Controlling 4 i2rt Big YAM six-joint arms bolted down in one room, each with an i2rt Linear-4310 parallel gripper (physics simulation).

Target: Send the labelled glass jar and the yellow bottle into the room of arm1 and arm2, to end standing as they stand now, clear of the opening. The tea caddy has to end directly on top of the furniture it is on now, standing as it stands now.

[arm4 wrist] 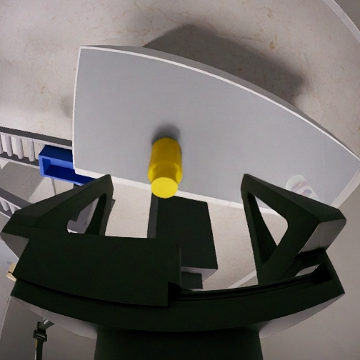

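The yellow bottle [165,167] stands upright on the grey top of a white-edged cabinet [115,95], near its front edge. A faint, see-through glass jar [300,185] is on the same top at the right, close to the right finger in the picture; its label cannot be made out. The arm4 gripper [177,176] is open and above the cabinet, its fingertips apart on either side of the bottle in the picture, not touching it. The tea caddy does not show. The grippers of arm1, arm2 and arm3 do not show.
A blue open bin [59,156] is left of the cabinet, beside a grey slatted roller track that runs off to the left. A dark block [185,225] is below the cabinet's front edge, partly hidden by the gripper body. A small dark jointed part [40,334] shows at the lower left.
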